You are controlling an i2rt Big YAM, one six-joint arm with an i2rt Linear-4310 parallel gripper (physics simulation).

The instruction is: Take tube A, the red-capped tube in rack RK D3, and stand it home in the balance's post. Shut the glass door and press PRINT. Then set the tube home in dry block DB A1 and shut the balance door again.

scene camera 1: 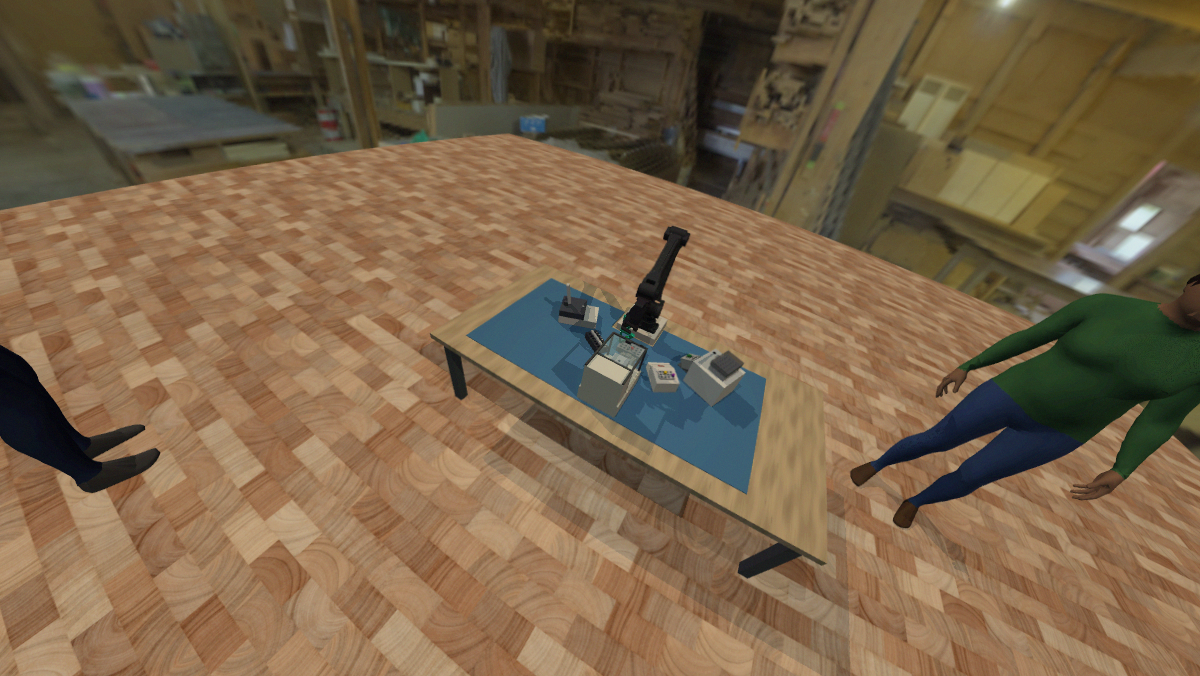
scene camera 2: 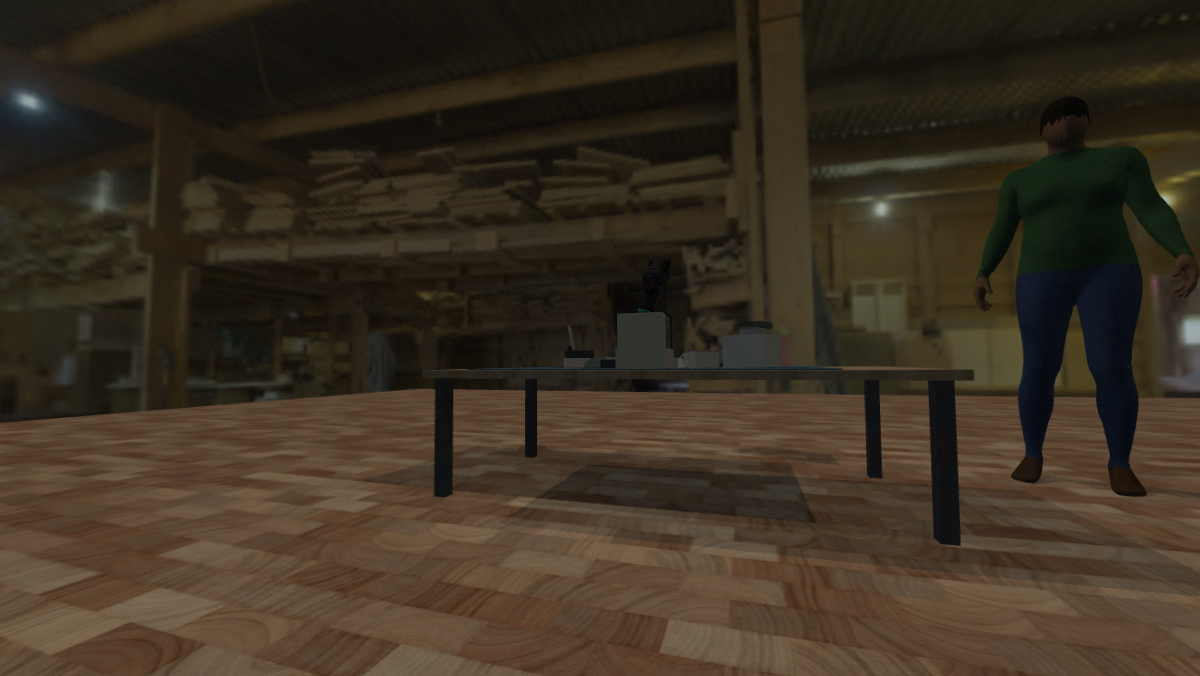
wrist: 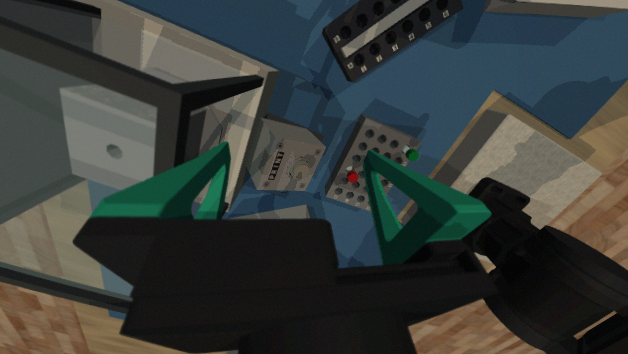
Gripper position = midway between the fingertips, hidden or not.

Observation:
The gripper (wrist: 301,153) is open and touches a balance (scene camera 1: 606,384). Also in view: a PRINT button box (wrist: 284,155).
The balance is seen too in the wrist view (wrist: 205,93).

